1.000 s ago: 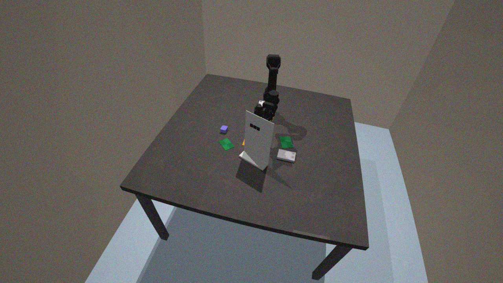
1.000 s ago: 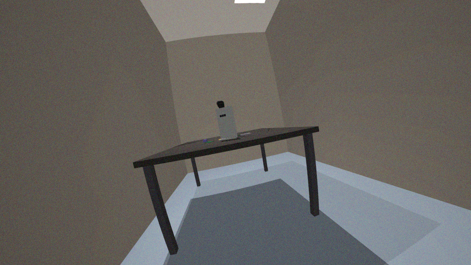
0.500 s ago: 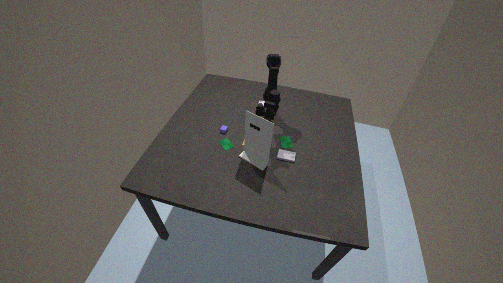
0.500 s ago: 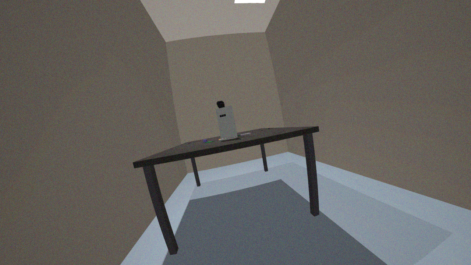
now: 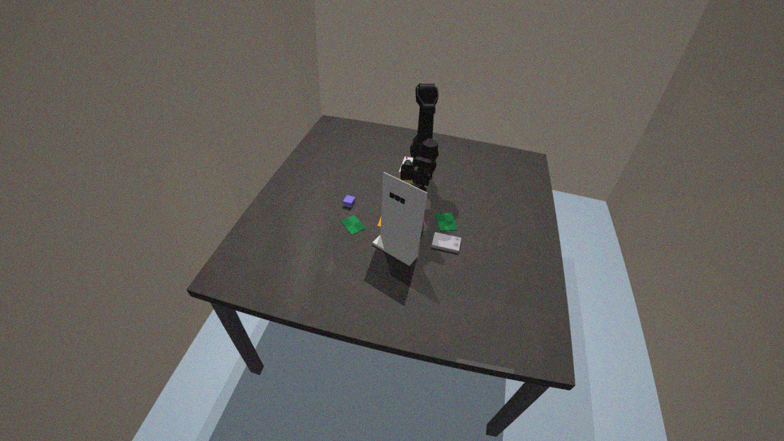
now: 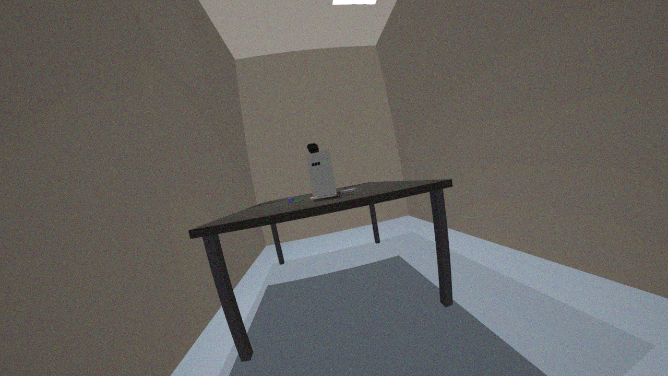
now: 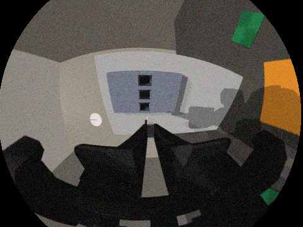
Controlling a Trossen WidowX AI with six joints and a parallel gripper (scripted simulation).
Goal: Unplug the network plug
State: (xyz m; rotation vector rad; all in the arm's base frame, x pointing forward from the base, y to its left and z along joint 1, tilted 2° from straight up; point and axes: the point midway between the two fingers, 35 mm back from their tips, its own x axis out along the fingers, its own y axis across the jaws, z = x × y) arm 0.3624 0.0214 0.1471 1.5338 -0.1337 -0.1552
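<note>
Right now the orange square patch is 100 mm behind my gripper tip, 60 mm to the right of it and 220 mm below it. The rest, counted from my gripper tip: purple cube: 150 mm behind, 270 mm to the right, 210 mm below; grey tile: 10 mm behind, 150 mm to the left, 220 mm below; upright white panel: 50 mm ahead, 40 mm to the right, 80 mm below.
</note>
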